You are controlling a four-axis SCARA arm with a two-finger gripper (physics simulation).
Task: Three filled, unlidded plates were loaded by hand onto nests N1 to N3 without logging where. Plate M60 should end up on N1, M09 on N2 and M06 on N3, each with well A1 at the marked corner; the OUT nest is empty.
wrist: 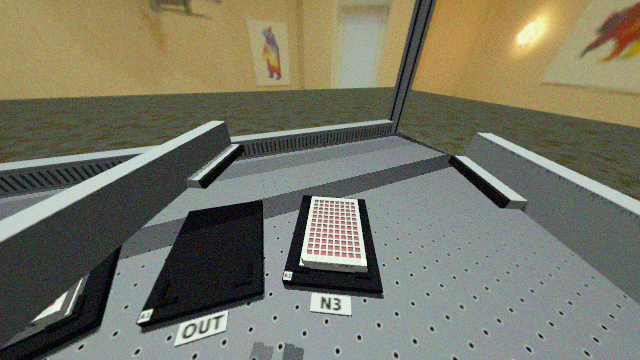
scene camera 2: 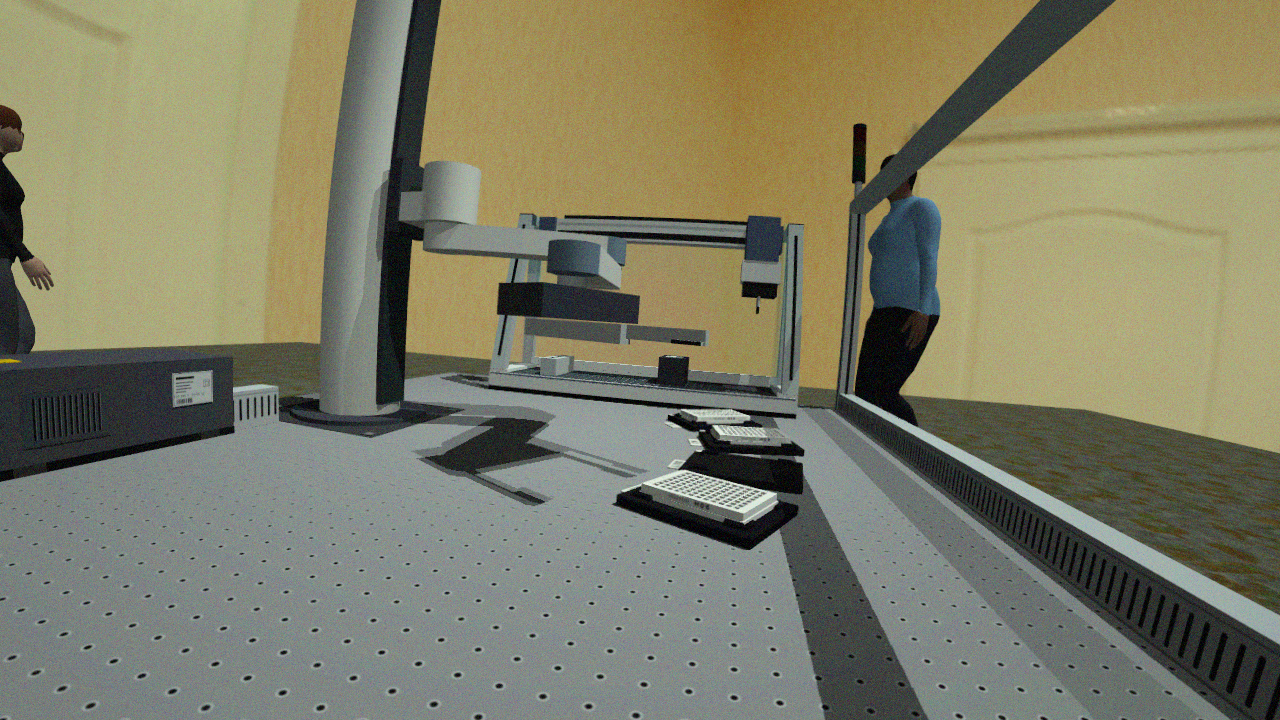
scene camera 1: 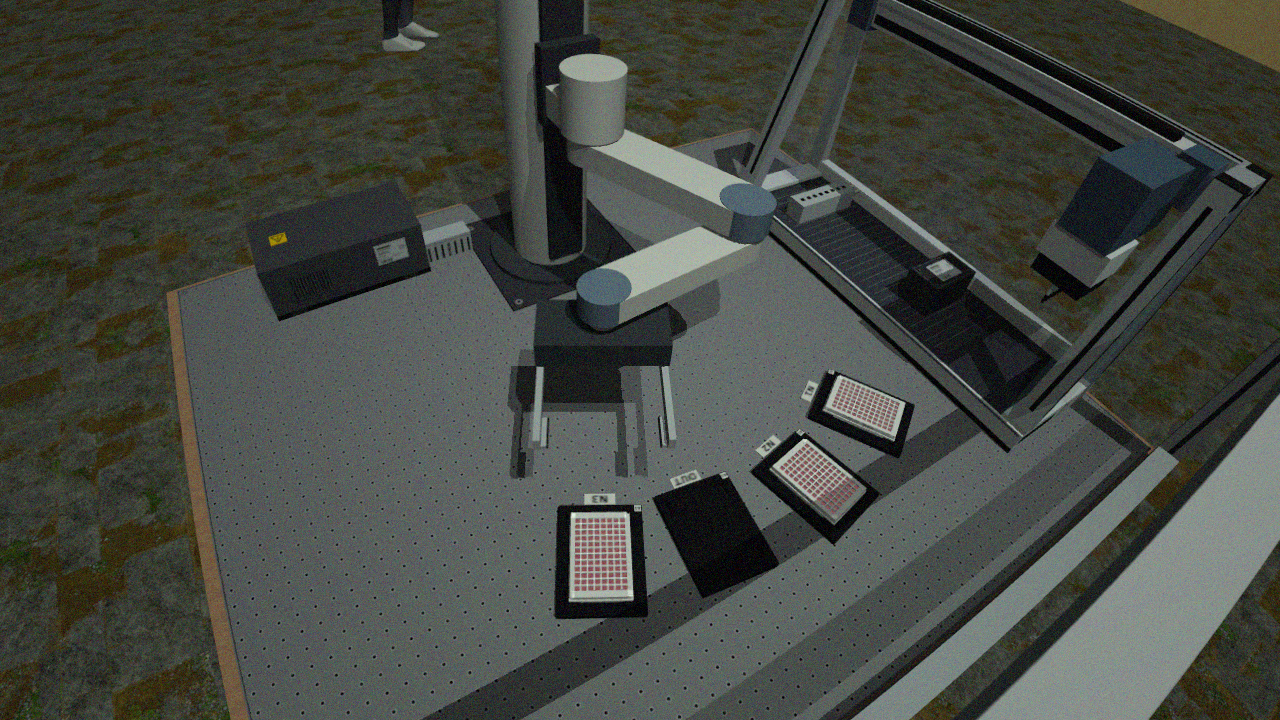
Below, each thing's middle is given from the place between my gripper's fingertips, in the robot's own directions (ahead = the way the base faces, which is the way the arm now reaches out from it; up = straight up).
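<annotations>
The nest N3 (scene camera 1: 596,609) is 18 cm below my hand, 6 cm ahead of it and 4 cm to the right of it. Counting from my hand again, the OUT nest (scene camera 1: 710,528) is 13 cm to the left, 10 cm ahead and 18 cm below, while the nest N2 (scene camera 1: 777,487) is 31 cm to the left, 12 cm ahead and 18 cm below. And the nest N1 (scene camera 1: 835,424) is 48 cm to the left of my hand, 5 cm ahead of it and 18 cm below it.
</annotations>
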